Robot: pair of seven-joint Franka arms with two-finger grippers.
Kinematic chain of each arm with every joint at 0, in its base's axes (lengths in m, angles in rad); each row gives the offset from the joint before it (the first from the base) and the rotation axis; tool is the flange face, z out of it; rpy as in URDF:
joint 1: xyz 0 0 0.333 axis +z
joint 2: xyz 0 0 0 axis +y
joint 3: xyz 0 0 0.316 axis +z
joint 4: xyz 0.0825 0 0 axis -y
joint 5: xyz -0.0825 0 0.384 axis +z
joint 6: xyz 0 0 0 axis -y
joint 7: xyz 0.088 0 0 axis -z
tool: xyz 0 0 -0.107 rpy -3.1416 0 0
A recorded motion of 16 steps. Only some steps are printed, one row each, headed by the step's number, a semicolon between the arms.
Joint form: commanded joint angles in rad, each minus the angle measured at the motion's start. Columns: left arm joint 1, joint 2, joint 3, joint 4, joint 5, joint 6, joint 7; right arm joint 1, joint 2, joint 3, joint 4, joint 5, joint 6, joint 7.
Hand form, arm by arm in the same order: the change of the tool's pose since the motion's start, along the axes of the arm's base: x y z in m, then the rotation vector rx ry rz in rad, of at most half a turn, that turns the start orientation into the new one. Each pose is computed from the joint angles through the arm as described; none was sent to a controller.
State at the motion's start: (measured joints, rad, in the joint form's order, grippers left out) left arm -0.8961 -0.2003 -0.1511 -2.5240 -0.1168 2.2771 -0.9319; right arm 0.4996 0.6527 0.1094 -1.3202 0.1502 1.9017 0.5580
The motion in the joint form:
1: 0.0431 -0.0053 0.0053 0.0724 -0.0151 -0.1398 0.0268; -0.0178 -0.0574 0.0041 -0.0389 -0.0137 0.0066 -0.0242
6: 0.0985 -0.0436 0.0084 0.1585 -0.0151 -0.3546 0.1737; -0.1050 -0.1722 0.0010 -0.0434 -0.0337 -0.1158 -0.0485
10: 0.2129 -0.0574 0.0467 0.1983 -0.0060 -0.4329 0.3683; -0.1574 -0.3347 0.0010 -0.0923 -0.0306 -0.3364 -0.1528
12: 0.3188 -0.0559 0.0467 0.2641 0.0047 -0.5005 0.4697; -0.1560 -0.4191 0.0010 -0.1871 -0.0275 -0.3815 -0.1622
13: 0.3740 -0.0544 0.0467 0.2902 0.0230 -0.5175 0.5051; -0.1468 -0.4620 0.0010 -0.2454 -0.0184 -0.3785 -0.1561
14: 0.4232 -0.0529 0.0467 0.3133 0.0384 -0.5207 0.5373; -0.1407 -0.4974 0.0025 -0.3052 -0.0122 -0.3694 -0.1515
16: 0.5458 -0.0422 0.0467 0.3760 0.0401 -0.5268 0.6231; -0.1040 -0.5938 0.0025 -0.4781 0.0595 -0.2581 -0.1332
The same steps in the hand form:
1: 0.0185 0.0040 0.0220 0.0372 0.0523 0.0204; -0.0010 -0.0129 0.0234 0.0044 -0.0332 0.0156
6: 0.0341 0.0189 0.0609 0.0845 0.1211 -0.0851; 0.0111 -0.0771 0.0915 -0.0213 -0.0408 -0.0217
10: 0.0847 0.0616 0.0799 0.0607 0.1559 -0.1382; -0.0244 -0.1266 0.1599 -0.0574 0.0381 0.0660
12: 0.1212 0.0908 0.1041 0.0444 0.1614 -0.1440; -0.0537 -0.1355 0.1658 -0.0825 0.0857 0.0865
13: 0.1401 0.1089 0.1139 0.0446 0.1488 -0.1323; -0.0697 -0.1345 0.1652 -0.0854 0.0992 0.0895
14: 0.1572 0.1254 0.1234 0.0398 0.1280 -0.1212; -0.0835 -0.1345 0.1595 -0.0911 0.1145 0.0916
16: 0.1962 0.1674 0.1467 0.0022 0.0899 -0.0871; -0.1204 -0.1210 0.1434 -0.0329 0.1105 0.0785

